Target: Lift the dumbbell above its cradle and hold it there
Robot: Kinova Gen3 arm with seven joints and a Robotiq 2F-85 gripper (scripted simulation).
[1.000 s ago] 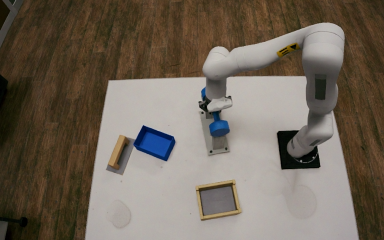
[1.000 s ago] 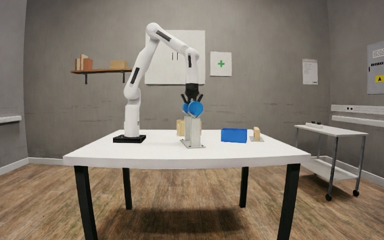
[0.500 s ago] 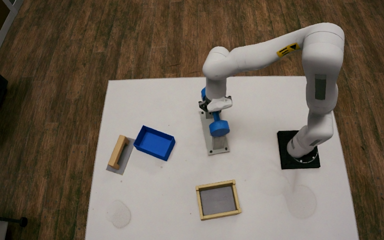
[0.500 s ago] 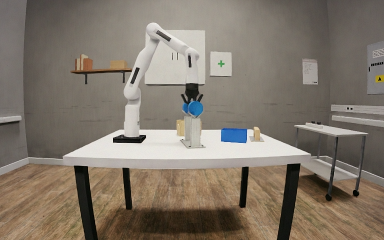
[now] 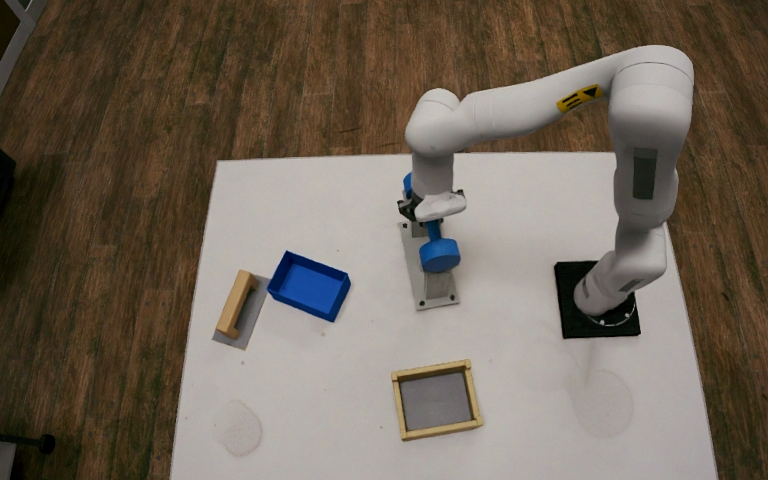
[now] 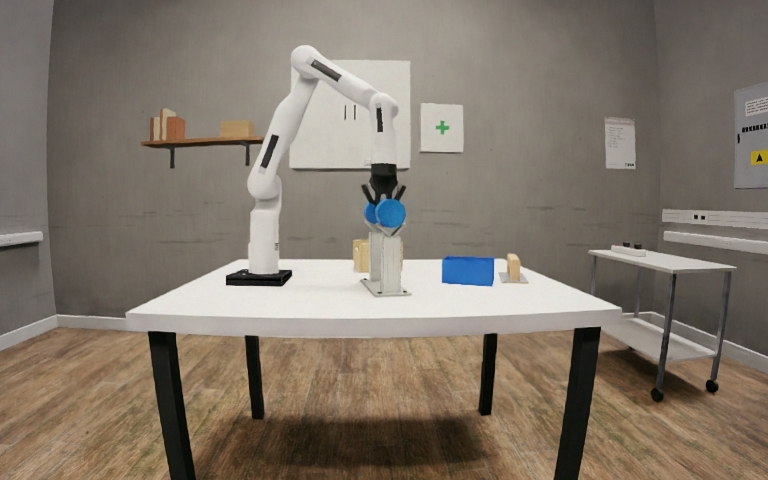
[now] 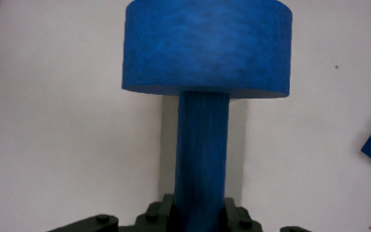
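The grey cradle stand is 13 cm below my hand. From my hand the other things lie so: wooden-framed tray (2 cm behind, 34 cm to the left, 17 cm below); blue dumbbell (right at my hand).
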